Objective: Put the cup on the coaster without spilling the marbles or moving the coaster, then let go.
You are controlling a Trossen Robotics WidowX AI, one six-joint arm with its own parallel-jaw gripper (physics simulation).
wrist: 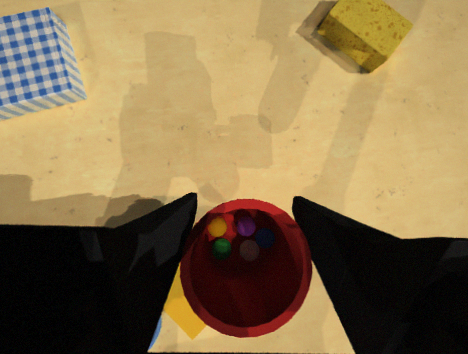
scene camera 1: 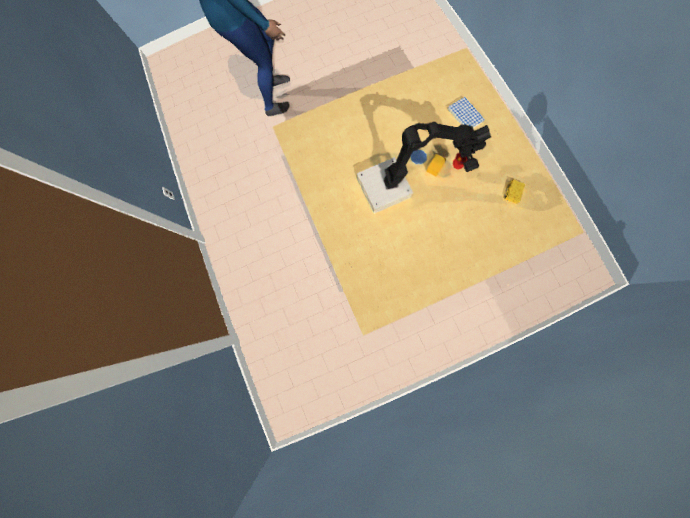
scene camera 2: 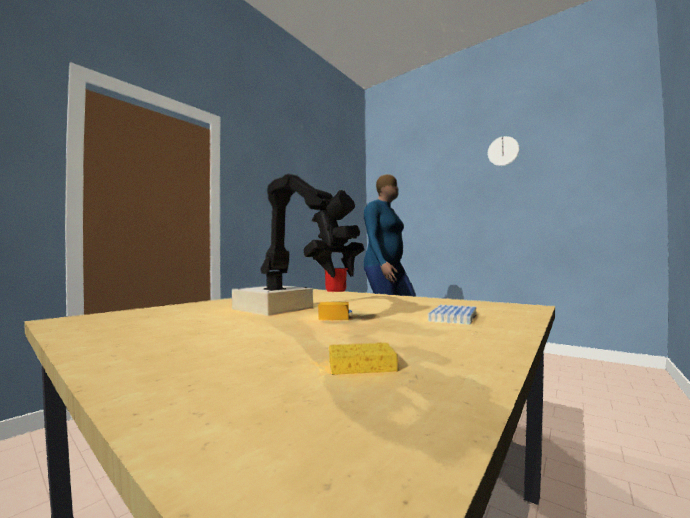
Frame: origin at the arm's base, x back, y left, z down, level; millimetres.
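Where they show: gripper, fingertip midpoint: (wrist: 245, 200) (scene camera 1: 467, 158) (scene camera 2: 343, 276); arm's base, origin of the base link: (scene camera 1: 390, 182) (scene camera 2: 274, 289).
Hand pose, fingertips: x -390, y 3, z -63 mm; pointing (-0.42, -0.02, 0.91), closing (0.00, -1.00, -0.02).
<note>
Each offset is from my fingertips to the top centre of the thing. "spot": to the spot under its first point.
The red cup @(dx +32, dy +1, dz -23 mm) (scene camera 1: 458, 162) (scene camera 2: 335, 281) (wrist: 246, 332) is upright and held clear above the table. Several marbles, including a yellow one @(dx +24, dy +19, dz +20 mm) (wrist: 217, 226) and a green one @(dx +41, dy +15, dz +20 mm) (wrist: 221, 248), lie inside it in the wrist view. My gripper (scene camera 1: 463, 160) (scene camera 2: 342, 273) (wrist: 245, 200) is shut on the cup, with one finger on each side. The coaster, a blue disc @(dx +180, dy +139, dz +135 mm) (scene camera 1: 418, 156), lies on the table between the robot's base and the cup. Its edge @(spot: dx +192, dy +99, dz +135 mm) (wrist: 156, 334) shows at the lower left in the wrist view. In scene camera 2 it is mostly hidden.
An orange block @(dx +110, dy +56, dz +93 mm) (scene camera 1: 436, 165) (scene camera 2: 333, 311) (wrist: 189, 320) lies beside the coaster, on the cup's side. A yellow sponge @(dx -261, dy -189, dz +109 mm) (scene camera 1: 514, 191) (scene camera 2: 363, 358) (wrist: 367, 30) and a blue checked block @(dx -157, dy +325, dz +114 mm) (scene camera 1: 465, 112) (scene camera 2: 452, 314) (wrist: 32, 60) lie farther out. A person (scene camera 1: 253, 50) (scene camera 2: 384, 239) stands beyond the table.
</note>
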